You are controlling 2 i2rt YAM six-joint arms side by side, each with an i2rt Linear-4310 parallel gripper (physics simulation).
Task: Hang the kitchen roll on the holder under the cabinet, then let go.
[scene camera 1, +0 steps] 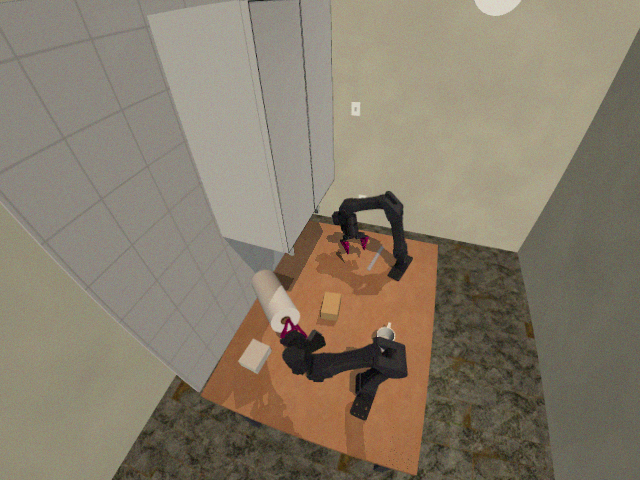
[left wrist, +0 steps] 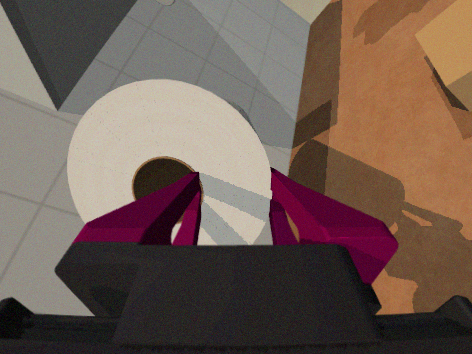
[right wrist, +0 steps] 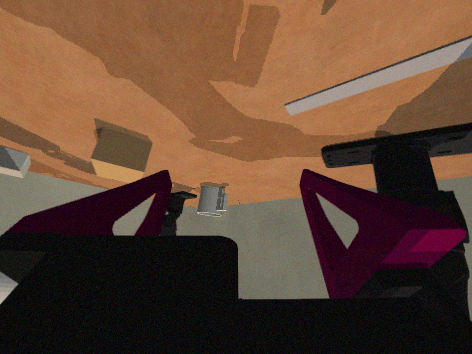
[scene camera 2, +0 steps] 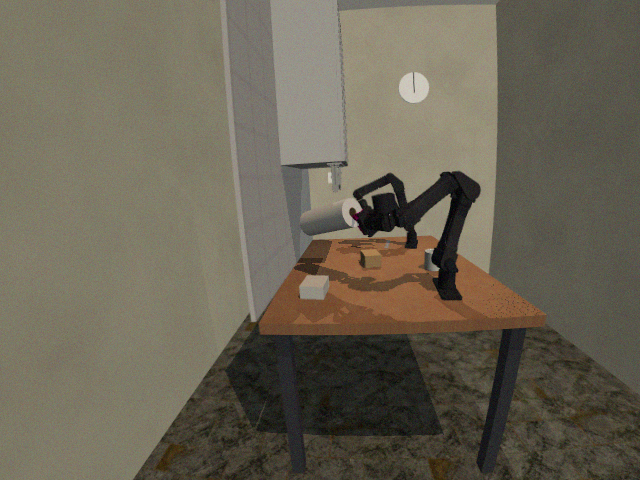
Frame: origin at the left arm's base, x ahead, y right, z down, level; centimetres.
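Seen in the pictures: left gripper, fingertip midpoint: [scene camera 1: 291, 320] [left wrist: 235, 176] [scene camera 2: 355, 220]; right gripper, fingertip midpoint: [scene camera 1: 356, 252] [right wrist: 235, 176]; left arm's base at its link origin: [scene camera 1: 366, 394] [right wrist: 177, 195] [scene camera 2: 446, 289]; right arm's base at its link origin: [scene camera 1: 400, 267] [right wrist: 395, 146] [scene camera 2: 411, 244].
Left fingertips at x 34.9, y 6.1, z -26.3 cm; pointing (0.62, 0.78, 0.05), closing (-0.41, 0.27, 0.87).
Observation:
Pixels of each thing's top centre, then the offset from my left fingertips to it. "*": a spot on its surface instead. Level surfaces: height alone.
- holder at its top centre: [scene camera 2: 336, 161] dx +12.0, dy +36.3, dz -25.4 cm
- table at its surface level: dz +26.3 cm
- white box at its top centre: [scene camera 2: 314, 280] [scene camera 1: 254, 353] dx +15.1, dy -12.0, dz +21.3 cm
- tan box at its top centre: [left wrist: 465, 30] [right wrist: 118, 174] [scene camera 1: 331, 302] [scene camera 2: 370, 252] dx -5.0, dy +25.5, dz +20.3 cm
- cup at a spot on its surface: [right wrist: 211, 198] [scene camera 1: 381, 331] * dx -31.8, dy +21.3, dz +22.2 cm
- thin grey strip at its top centre: [right wrist: 400, 72] [scene camera 1: 375, 257] dx -14.7, dy +67.2, dz +26.1 cm
The white kitchen roll [scene camera 1: 272, 295] [scene camera 2: 326, 219] [left wrist: 160, 120] is held in the air above the table, tilted, its far end lower in scene camera 2. My left gripper [scene camera 1: 293, 324] [left wrist: 235, 176] is shut on the wall of the roll at its near end, one finger in the core and one outside. The holder [scene camera 2: 336, 177] hangs under the cabinet [scene camera 2: 312, 87] [scene camera 1: 217, 124], above and beyond the roll in scene camera 2, apart from it. My right gripper [scene camera 1: 355, 245] [right wrist: 235, 176] is open and empty above the far part of the table.
On the table [scene camera 1: 310, 408] [scene camera 2: 361, 310] stand a white box [scene camera 1: 254, 355] [scene camera 2: 313, 287], a tan box [scene camera 1: 330, 305] [scene camera 2: 370, 258] [right wrist: 122, 150] and a cup [scene camera 1: 385, 333] [scene camera 2: 430, 259] [right wrist: 211, 198]. A thin grey strip [scene camera 1: 375, 257] [right wrist: 375, 77] lies near the right arm. The tiled wall [scene camera 1: 129, 155] borders the table.

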